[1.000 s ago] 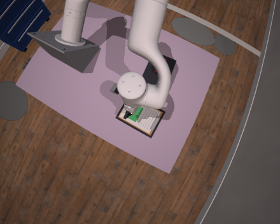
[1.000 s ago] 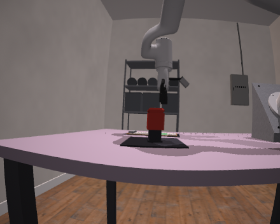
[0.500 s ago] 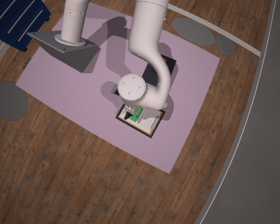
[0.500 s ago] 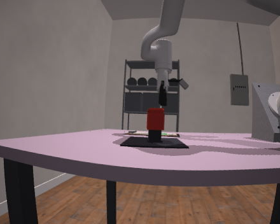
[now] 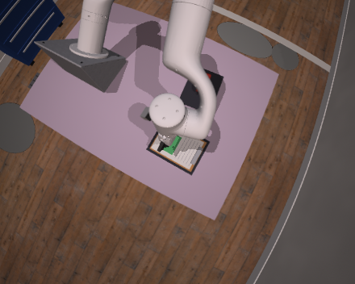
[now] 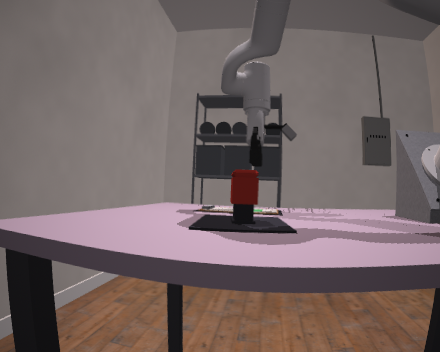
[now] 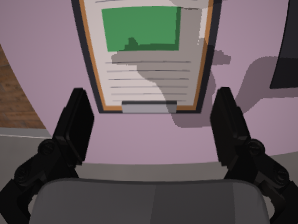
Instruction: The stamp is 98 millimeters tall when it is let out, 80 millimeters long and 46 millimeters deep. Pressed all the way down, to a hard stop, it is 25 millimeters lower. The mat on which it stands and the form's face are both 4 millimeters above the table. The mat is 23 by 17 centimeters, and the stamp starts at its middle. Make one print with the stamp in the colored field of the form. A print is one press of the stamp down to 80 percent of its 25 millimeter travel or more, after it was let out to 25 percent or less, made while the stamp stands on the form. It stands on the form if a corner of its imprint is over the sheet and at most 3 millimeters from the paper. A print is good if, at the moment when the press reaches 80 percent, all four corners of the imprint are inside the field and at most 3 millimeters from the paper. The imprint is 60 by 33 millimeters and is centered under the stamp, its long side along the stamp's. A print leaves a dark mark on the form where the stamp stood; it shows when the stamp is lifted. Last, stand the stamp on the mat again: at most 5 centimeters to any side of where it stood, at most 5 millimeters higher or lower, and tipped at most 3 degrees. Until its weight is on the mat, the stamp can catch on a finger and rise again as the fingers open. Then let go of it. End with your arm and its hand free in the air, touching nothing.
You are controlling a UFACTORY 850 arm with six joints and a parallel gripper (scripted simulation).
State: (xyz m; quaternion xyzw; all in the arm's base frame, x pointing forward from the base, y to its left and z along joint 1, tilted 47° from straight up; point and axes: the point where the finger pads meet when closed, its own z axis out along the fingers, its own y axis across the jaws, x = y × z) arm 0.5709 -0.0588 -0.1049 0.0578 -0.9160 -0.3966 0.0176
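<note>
The red stamp is 310 mm to the left of my hand, 100 mm below it and 30 mm behind it. From my hand the other things lie so: dark mat 310 mm to the left, 150 mm below, 30 mm behind; then form 150 mm below, 50 mm ahead.
</note>
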